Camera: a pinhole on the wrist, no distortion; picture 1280 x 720 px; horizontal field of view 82.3 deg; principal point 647.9 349.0 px. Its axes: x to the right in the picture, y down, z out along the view. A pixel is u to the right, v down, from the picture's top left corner.
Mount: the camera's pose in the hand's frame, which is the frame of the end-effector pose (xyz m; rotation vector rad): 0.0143 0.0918 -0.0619 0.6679 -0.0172 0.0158
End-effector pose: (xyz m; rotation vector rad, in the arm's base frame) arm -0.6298 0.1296 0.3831 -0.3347 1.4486 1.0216
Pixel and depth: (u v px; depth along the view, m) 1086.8 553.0 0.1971
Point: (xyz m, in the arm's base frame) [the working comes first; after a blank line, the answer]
In the camera's frame: 0.1181 0.0549 0.1971

-0.5801 0.2806 0.2919
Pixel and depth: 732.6 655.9 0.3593
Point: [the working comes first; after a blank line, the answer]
In the camera's frame: 0.0416 0.1506 0.3593

-0.4252 0.3734 0.3854
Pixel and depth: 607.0 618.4 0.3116
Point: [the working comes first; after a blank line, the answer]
In the camera's frame: -0.0174 0.1146 0.3116

-0.4546 0.3075 0.4283
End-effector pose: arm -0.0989 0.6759 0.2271 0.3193 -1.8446 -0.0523
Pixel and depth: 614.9 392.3 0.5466
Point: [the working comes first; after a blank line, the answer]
In the camera's frame: -0.0246 0.0323 0.5466

-0.4181 0.4179 0.0527
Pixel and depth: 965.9 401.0 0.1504
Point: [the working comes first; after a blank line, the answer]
In the camera's frame: 0.0653 0.0107 0.1504

-0.1813 0.6561 0.2822
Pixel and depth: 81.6 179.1 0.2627
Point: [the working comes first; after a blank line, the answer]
In the camera's frame: -0.2031 -0.0609 0.2627

-0.1232 0.5935 -0.0050
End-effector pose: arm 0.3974 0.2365 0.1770 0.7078 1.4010 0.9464
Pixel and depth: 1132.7 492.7 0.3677
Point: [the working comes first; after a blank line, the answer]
In the camera's frame: 0.2434 0.0721 0.3677

0.6628 0.4535 0.0082
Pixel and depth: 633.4 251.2 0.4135
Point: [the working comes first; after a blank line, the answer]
In the camera's frame: -0.0082 -0.0552 0.4135

0.6495 0.1682 0.0124
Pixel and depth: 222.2 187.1 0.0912
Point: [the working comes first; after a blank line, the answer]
In the camera's frame: -0.0530 -0.0202 0.0912

0.3939 0.2109 0.2124
